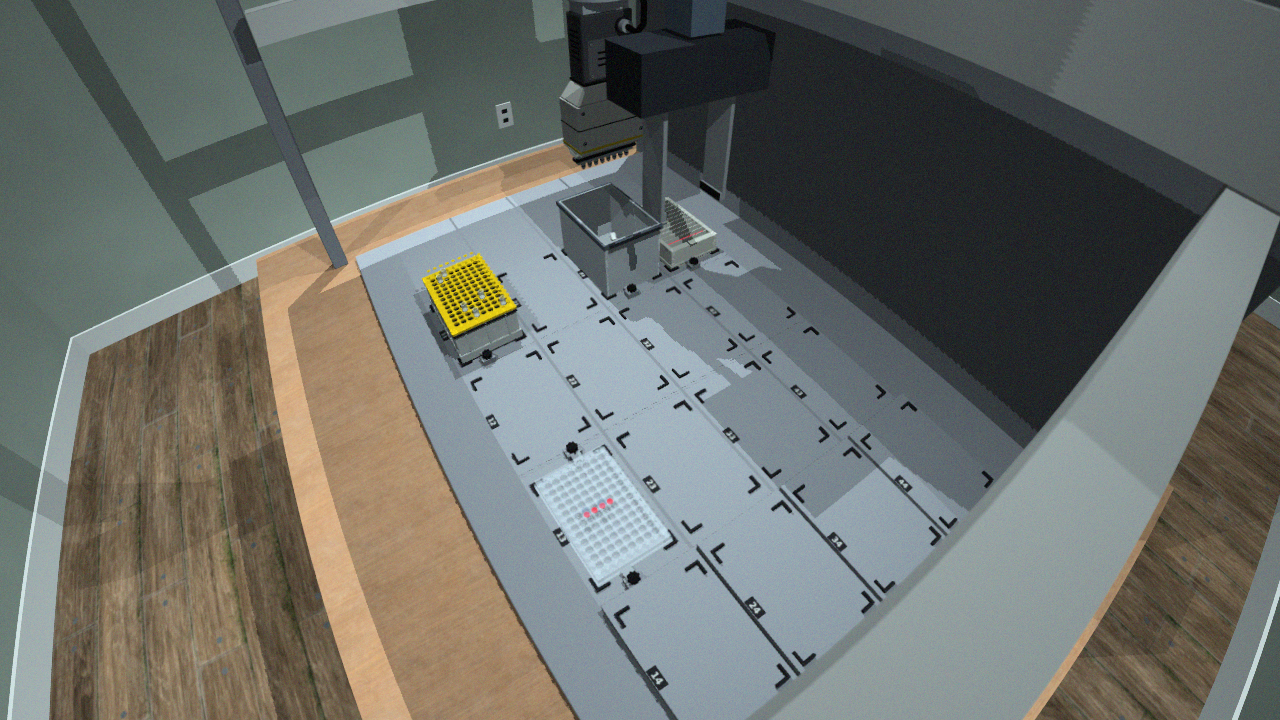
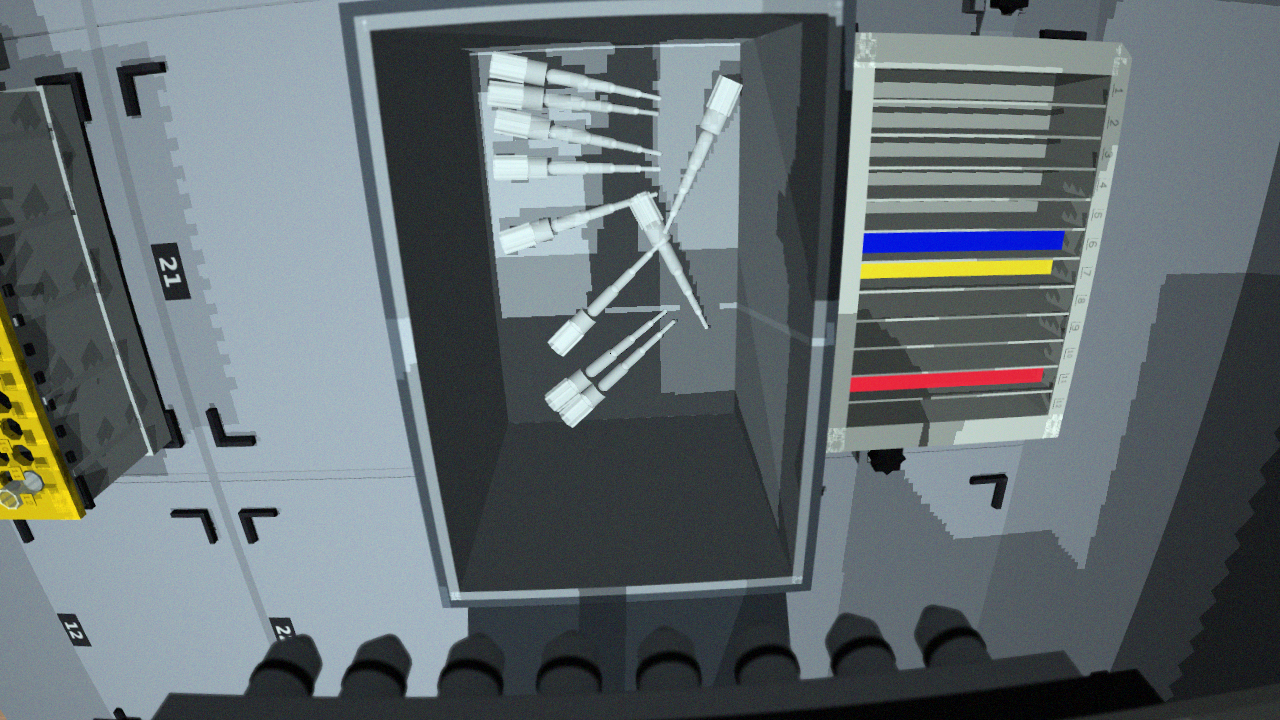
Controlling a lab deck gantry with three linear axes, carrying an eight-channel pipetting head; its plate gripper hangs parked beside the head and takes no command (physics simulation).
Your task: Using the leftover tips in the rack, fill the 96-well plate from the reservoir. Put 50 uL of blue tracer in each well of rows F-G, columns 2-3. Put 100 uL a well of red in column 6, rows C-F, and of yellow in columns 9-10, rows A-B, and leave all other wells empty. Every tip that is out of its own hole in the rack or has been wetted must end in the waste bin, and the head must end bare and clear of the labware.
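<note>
The pipetting head point(image 1: 601, 125) point(image 2: 626, 696) is raised beyond the waste bin point(image 1: 586, 255) point(image 2: 405, 340); its nozzles point(image 2: 666, 667) are bare. Several tips point(image 2: 528, 170) lie on the bin floor. The parked plate gripper point(image 1: 682, 201) is open, its paddles hanging apart with nothing between them. The yellow tip rack point(image 1: 487, 342) point(image 2: 71, 505) holds a few scattered tips point(image 1: 480, 293) point(image 2: 31, 481). The 96-well plate point(image 1: 597, 577) has a short line of red wells point(image 1: 602, 506) near its middle; no blue or yellow wells show. The reservoir point(image 1: 691, 251) point(image 2: 993, 51) has blue in trough 6, yellow in 7, red in 11.
The bin stands between the rack and the reservoir, with tall walls. Black clamp knobs point(image 1: 571, 447) point(image 1: 632, 577) stand at the plate's ends. Black corner brackets mark the deck slots. A slanted grey post point(image 1: 290, 152) rises at the left deck edge.
</note>
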